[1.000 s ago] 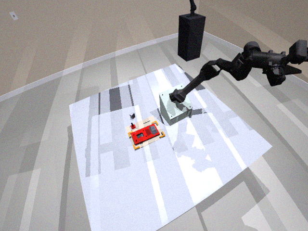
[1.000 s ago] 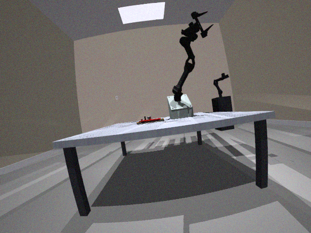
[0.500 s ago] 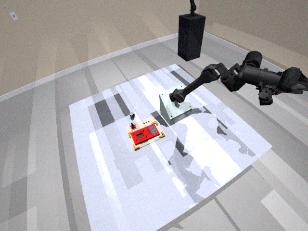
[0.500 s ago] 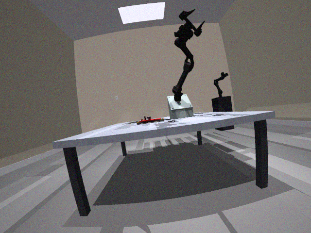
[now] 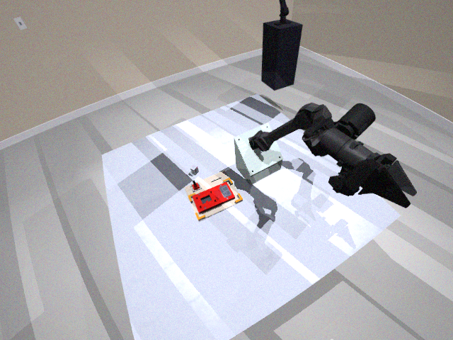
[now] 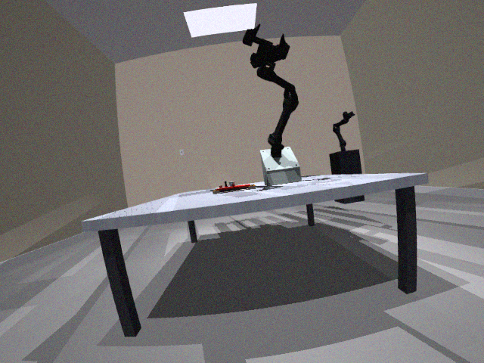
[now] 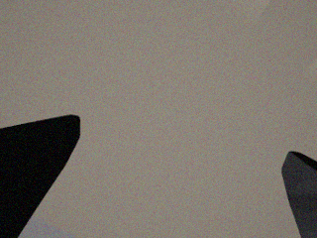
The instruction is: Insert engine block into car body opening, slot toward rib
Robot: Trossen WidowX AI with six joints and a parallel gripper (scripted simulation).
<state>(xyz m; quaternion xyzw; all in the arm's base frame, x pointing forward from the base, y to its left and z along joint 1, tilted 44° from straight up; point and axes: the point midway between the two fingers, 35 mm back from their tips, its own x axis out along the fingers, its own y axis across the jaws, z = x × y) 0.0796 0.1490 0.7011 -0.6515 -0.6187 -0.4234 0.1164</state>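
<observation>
Right now my gripper tip is 76 cm to the left of the grey engine block, 57 cm above it and 28 cm short of it.
</observation>
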